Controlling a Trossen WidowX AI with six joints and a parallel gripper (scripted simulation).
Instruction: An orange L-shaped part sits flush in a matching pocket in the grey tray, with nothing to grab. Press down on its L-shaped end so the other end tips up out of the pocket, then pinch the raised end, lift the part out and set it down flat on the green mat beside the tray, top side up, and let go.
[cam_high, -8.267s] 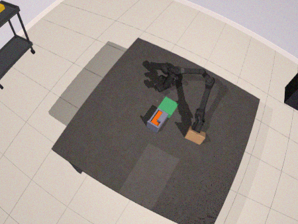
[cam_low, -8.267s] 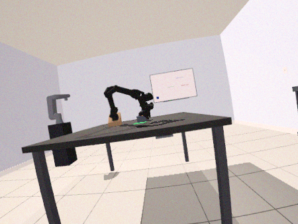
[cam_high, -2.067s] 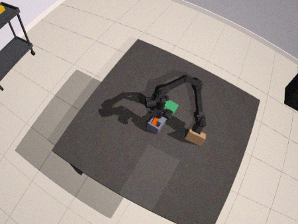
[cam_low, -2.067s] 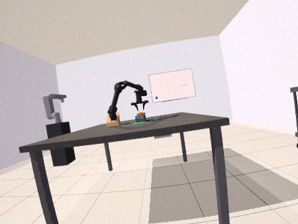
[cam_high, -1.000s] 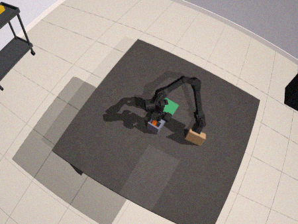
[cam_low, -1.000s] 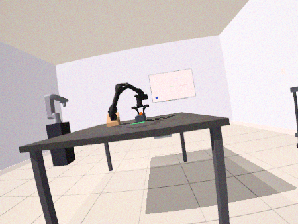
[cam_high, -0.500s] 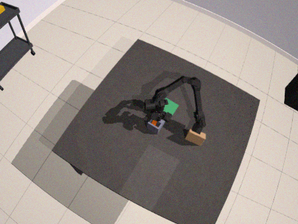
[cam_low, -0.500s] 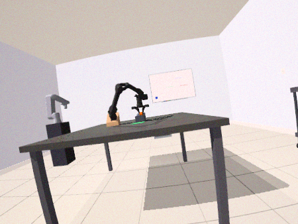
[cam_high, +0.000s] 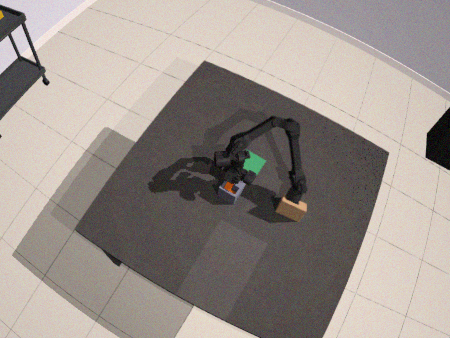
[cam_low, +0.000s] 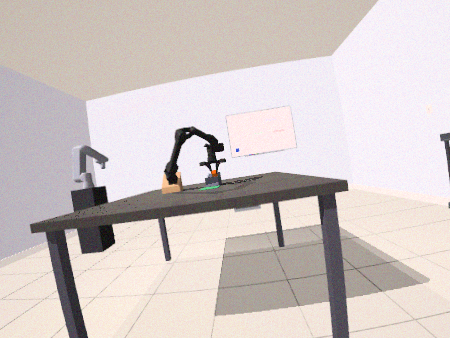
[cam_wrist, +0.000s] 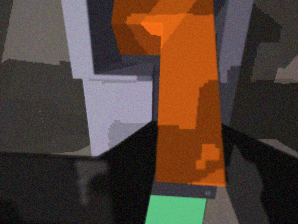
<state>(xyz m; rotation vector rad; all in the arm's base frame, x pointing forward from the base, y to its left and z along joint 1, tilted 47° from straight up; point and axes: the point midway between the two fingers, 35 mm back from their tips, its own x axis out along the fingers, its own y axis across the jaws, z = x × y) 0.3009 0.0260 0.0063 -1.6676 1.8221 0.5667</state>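
My gripper tip is now 4 cm past the green mat, 14 cm to the left of it and 9 cm above it. From my gripper tip the other things lie so: orange L-shaped part 1 cm behind, 3 cm to the left, 3 cm below.
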